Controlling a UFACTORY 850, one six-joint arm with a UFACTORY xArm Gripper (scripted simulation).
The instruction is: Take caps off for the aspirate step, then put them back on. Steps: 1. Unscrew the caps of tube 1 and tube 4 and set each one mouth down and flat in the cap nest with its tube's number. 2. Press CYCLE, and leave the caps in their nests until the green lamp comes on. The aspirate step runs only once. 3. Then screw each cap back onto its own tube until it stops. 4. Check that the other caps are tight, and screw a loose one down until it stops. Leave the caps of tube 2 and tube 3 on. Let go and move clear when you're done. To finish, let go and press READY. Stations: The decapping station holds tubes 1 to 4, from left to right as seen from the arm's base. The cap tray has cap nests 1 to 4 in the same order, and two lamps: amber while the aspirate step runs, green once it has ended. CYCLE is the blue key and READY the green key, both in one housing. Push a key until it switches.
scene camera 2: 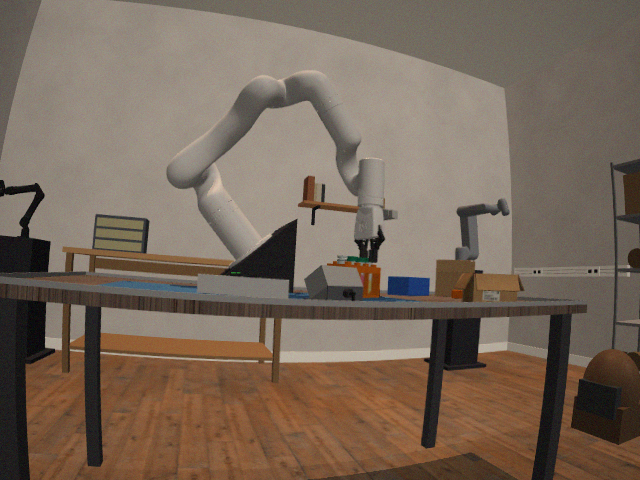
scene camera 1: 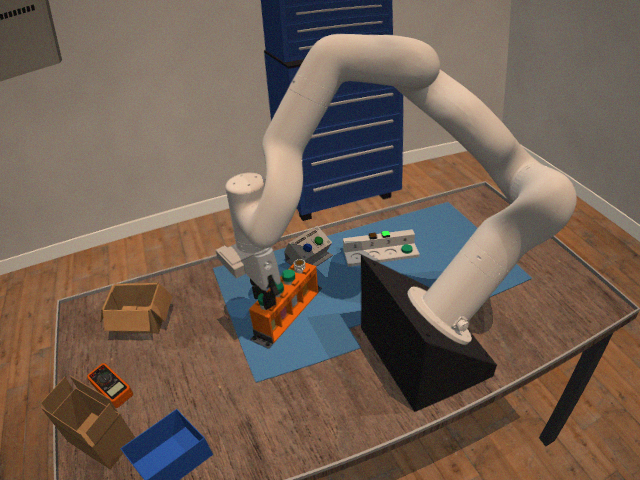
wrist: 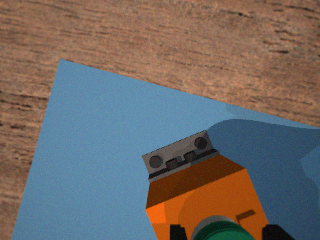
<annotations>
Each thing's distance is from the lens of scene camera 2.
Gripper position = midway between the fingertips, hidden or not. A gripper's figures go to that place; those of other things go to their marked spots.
my gripper (scene camera 2: 368, 262): 1.25 m
blue bin (scene camera 2: 412, 286): 1.59 m
</annotations>
